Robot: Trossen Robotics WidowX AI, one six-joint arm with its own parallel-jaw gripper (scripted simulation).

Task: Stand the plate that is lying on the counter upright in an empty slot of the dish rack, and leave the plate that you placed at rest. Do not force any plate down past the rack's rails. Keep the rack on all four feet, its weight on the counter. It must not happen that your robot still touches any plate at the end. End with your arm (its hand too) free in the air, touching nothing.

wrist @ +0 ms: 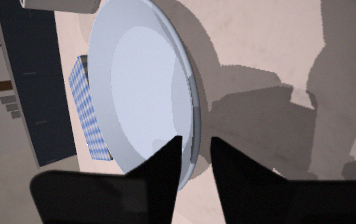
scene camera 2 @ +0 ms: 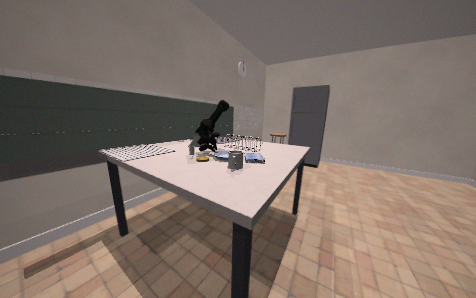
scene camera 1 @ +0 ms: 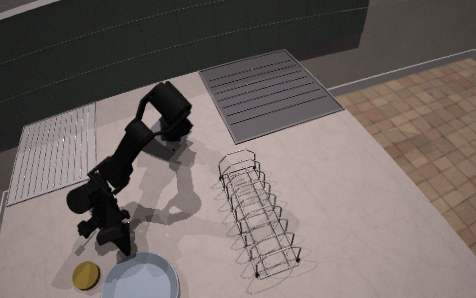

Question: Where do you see a plate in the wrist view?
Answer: At 143, 89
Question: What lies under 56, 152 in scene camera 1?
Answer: A striped mat.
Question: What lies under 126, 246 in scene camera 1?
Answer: My gripper.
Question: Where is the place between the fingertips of my gripper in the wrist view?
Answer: At 196, 142
